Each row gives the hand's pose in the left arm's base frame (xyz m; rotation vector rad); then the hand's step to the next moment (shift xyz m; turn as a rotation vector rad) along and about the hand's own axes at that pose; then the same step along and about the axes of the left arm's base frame.
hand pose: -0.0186 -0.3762 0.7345 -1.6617 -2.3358 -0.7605
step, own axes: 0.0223 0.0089 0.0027 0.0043 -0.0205 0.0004
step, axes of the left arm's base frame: 0.0005 0.0221 0.0098 -0.0204 -0.0013 -0.0047
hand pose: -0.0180 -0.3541 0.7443 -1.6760 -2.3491 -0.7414
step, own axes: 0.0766 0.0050 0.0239 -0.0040 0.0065 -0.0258
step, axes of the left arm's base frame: -0.0192 0.0772 0.0119 0.0035 -0.0142 0.0226
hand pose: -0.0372 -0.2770 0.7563 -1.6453 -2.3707 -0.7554
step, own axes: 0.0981 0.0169 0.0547 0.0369 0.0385 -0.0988
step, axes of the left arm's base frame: -0.0138 0.1127 -0.0022 0.0059 -0.0071 0.1119
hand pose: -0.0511 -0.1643 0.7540 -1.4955 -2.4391 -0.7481
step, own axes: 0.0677 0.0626 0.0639 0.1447 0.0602 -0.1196
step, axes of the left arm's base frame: 0.0290 0.1081 -0.0072 -0.0285 0.0744 0.1803
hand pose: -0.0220 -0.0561 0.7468 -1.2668 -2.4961 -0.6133
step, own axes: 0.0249 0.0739 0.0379 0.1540 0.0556 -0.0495
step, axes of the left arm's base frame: 0.0438 0.0747 -0.0044 -0.0413 0.1126 0.1220
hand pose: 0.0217 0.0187 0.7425 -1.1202 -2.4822 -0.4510
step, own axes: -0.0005 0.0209 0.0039 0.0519 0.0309 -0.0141
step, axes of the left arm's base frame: 0.0155 0.0146 -0.0009 -0.0052 0.0467 0.0404
